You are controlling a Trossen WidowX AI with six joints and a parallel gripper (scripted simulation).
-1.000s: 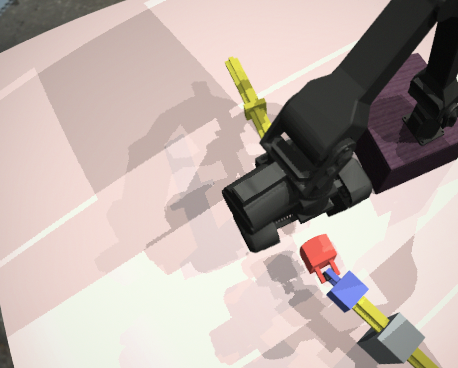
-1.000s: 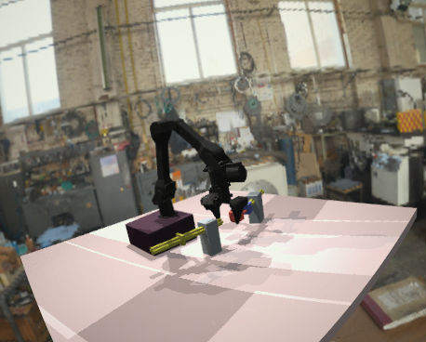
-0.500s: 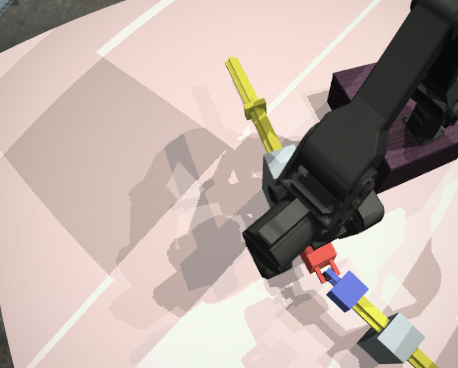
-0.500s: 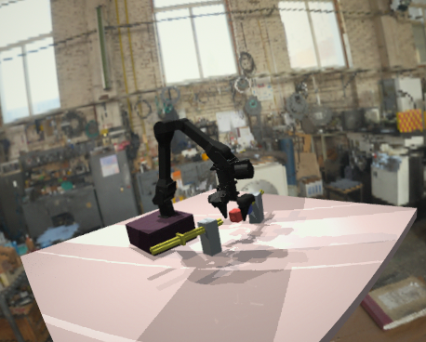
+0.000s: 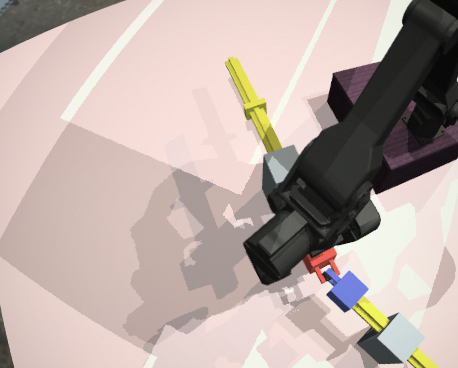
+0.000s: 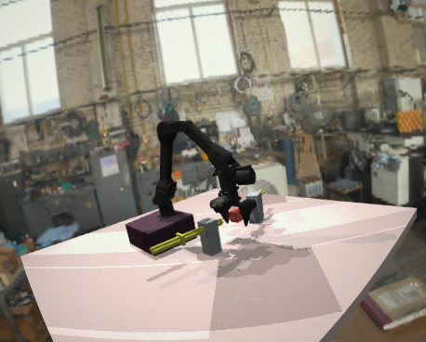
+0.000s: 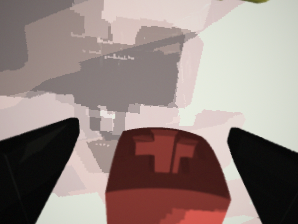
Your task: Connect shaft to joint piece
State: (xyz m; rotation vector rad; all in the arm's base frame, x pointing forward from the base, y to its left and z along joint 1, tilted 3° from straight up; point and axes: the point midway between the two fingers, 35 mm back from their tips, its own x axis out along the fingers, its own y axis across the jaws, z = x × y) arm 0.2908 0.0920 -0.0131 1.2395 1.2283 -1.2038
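Now: gripper tip 10 mm to the right of the red forked joint piece and 30 mm below it.
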